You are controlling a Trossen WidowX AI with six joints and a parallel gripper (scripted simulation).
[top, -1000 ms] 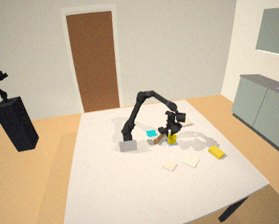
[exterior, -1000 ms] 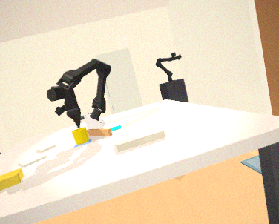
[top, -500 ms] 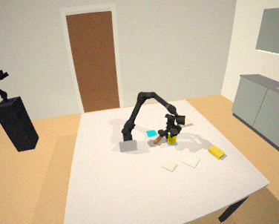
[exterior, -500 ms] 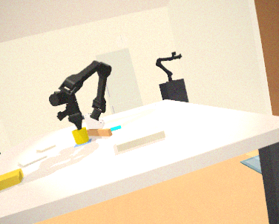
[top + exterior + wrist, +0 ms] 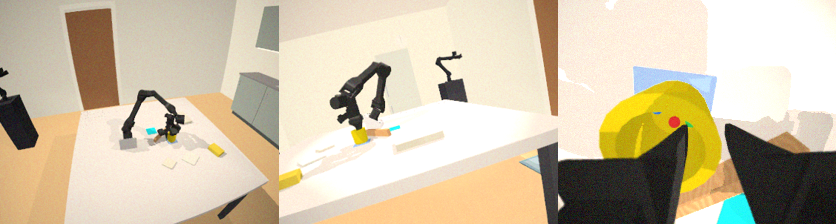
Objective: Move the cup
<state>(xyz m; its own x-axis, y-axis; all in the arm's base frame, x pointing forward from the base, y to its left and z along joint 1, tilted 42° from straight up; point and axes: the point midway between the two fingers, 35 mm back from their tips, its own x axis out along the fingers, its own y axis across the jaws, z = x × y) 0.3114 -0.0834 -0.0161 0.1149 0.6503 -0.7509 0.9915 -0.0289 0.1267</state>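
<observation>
My gripper tip is now 80 mm to the right of the wooden bar, 30 mm above it and 20 mm past it. Round my gripper tip: cream block (280 mm ahead, 230 mm to the left, 20 mm below); yellow cup (30 mm ahead).
</observation>
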